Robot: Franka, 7 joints.
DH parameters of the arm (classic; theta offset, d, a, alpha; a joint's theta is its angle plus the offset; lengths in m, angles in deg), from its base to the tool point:
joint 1: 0 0.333 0 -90
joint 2: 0 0 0 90
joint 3: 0 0.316 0.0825 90
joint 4: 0 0 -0.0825 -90
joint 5: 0 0.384 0 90
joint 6: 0 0 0.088 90
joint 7: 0 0.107 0 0
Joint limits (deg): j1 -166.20..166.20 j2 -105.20..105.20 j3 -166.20..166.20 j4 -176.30..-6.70 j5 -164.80..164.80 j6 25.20..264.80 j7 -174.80..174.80
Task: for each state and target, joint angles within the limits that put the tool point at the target. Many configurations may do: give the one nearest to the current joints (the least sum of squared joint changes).
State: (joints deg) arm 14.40 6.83 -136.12 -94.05 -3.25 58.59 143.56
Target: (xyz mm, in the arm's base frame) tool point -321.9 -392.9 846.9
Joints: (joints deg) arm 11.22 -0.30 -139.30 -61.30 -4.81 87.51 143.56
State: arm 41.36 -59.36 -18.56 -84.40 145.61 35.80 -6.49
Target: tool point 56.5 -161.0 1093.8
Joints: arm 48.86 -36.41 -28.77 -68.26 155.25 70.21 -6.49
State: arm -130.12 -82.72 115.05 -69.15 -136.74 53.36 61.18
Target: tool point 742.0 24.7 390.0
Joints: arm -144.18 -79.16 111.33 -71.55 -136.22 58.57 61.18
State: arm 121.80 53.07 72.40 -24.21 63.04 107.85 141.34
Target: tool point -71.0 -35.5 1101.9
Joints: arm 124.88 10.20 90.89 -6.70 76.87 74.19 141.34
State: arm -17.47 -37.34 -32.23 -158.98 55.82 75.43 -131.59
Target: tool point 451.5 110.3 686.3
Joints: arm 5.79 -18.24 -3.72 -110.96 71.03 91.12 -131.59
